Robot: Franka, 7 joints.
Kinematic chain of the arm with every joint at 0, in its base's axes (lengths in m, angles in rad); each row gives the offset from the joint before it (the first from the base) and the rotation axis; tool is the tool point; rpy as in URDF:
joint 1: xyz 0 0 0.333 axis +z
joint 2: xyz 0 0 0 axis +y
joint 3: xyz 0 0 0.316 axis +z
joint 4: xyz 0.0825 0 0 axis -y
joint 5: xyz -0.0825 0 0.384 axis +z
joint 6: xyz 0 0 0 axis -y
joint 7: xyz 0.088 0 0 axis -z
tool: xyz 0 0 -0.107 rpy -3.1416 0 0
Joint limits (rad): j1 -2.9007..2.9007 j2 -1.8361..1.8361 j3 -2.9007..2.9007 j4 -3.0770..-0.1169 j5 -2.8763..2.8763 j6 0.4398..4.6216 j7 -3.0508..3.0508
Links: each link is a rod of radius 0.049 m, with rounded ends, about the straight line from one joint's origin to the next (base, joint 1, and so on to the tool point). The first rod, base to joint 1, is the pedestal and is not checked.
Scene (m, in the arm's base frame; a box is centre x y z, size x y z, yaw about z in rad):
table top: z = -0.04
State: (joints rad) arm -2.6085 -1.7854 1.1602 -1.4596 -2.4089 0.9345 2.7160
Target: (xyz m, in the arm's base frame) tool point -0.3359 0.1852 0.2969
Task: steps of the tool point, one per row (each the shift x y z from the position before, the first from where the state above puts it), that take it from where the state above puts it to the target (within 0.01 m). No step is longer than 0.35 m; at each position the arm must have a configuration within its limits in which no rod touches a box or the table.
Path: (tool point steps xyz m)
1: -0.1718 -0.0683 0.2787
2: -0.2919 -0.0430 0.1558
3: -0.3214 0.0142 -0.0118
4: -0.2426 0.0795 -0.1604
5: -0.0861 0.1191 -0.2331
6: 0.0807 0.1092 -0.2082

